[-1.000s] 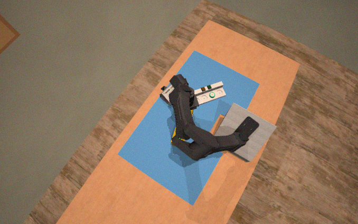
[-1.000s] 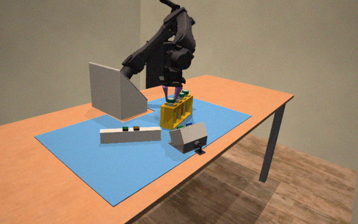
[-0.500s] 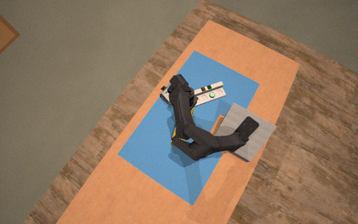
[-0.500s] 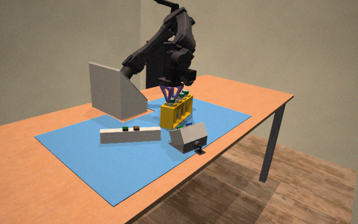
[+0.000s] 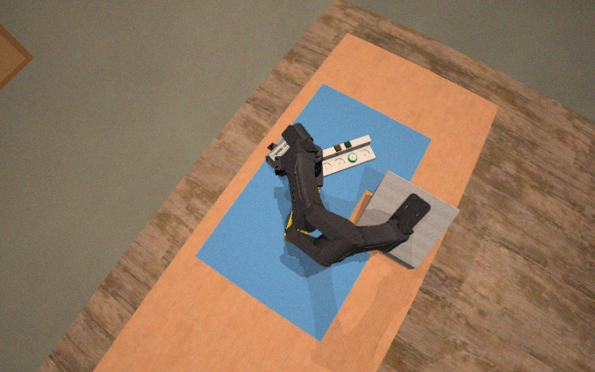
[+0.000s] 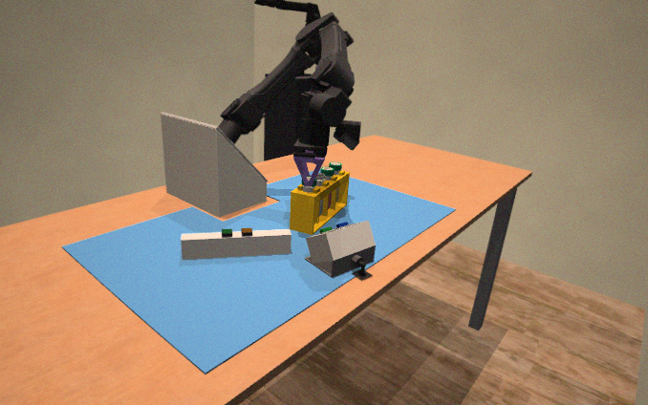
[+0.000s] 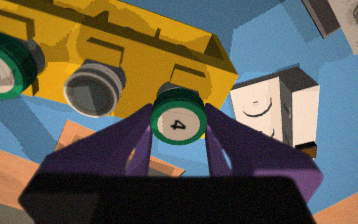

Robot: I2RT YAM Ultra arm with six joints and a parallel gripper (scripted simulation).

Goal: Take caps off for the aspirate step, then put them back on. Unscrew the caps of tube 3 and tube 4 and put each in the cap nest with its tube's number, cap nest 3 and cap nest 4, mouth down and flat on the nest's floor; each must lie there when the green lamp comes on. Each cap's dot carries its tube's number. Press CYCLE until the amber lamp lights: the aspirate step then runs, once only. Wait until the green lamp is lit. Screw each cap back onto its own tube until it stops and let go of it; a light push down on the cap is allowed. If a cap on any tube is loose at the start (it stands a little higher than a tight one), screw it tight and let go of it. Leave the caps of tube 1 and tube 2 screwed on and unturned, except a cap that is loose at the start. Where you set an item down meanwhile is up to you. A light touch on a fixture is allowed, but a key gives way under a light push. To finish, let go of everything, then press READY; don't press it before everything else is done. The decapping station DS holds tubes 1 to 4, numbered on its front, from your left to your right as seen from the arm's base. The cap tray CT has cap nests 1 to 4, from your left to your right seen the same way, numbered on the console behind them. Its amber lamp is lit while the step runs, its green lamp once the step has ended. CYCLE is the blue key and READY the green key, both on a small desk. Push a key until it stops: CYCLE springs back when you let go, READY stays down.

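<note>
The cap 4 is right at my hand. From my hand the other things lie so: green key: 13 cm ahead, 8 cm to the right, 5 cm below; then blue key: 14 cm ahead, 5 cm below, 3 cm to the right; then cap 2: 10 cm to the left, 4 cm behind.
</note>
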